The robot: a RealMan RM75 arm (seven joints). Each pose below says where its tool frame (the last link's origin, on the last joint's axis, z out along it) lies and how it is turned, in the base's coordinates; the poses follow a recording.
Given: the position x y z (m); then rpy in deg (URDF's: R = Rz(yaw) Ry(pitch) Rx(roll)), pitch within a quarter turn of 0, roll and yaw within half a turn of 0.
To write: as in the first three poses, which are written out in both.
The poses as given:
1: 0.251, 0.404, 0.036, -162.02, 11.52, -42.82
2: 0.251, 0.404, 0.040, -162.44, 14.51, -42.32
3: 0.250, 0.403, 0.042, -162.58, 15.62, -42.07
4: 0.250, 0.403, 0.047, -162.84, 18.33, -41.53
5: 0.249, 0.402, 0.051, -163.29, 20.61, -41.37
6: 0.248, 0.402, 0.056, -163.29, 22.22, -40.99
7: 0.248, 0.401, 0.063, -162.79, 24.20, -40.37
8: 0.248, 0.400, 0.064, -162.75, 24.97, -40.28
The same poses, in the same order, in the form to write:
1: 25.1, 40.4, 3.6, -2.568, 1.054, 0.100
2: 25.1, 40.4, 4.0, -2.555, 1.047, 0.174
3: 25.0, 40.3, 4.2, -2.551, 1.043, 0.201
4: 25.0, 40.3, 4.7, -2.537, 1.033, 0.267
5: 24.9, 40.2, 5.1, -2.525, 1.031, 0.322
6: 24.8, 40.2, 5.6, -2.514, 1.023, 0.360
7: 24.8, 40.1, 6.3, -2.494, 1.010, 0.401
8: 24.8, 40.0, 6.4, -2.487, 1.008, 0.418
